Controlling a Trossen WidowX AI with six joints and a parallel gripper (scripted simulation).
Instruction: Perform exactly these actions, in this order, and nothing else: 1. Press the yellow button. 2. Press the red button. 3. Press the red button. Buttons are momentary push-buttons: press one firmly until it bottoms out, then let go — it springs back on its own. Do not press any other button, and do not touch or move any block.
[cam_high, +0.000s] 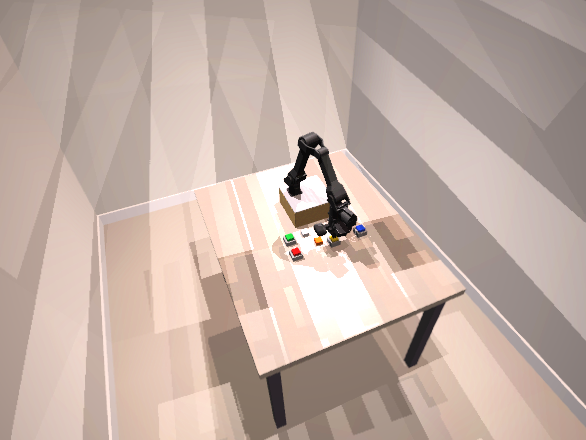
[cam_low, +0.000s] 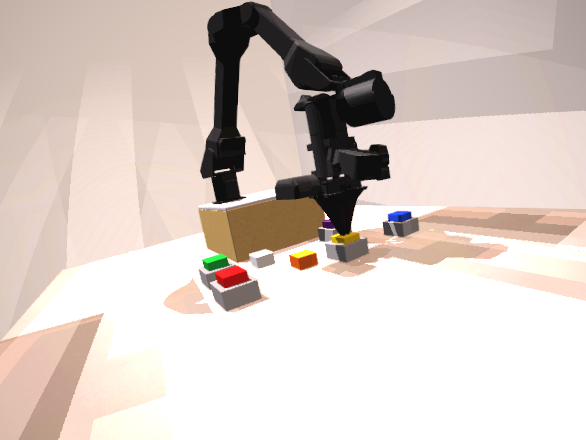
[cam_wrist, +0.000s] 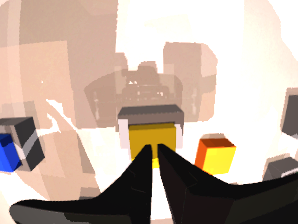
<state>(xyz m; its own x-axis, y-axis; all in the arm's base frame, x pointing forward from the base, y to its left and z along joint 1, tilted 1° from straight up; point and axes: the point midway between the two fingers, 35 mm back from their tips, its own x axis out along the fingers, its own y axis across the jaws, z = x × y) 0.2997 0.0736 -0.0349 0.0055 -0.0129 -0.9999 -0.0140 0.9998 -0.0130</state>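
Right now the yellow button is 1 cm below my gripper tip. From my gripper tip the other things lie so: purple button: 11 cm behind, 6 cm to the left; blue button: 14 cm to the left, 1 cm behind; orange block: 6 cm to the right, 3 cm below, 3 cm behind.
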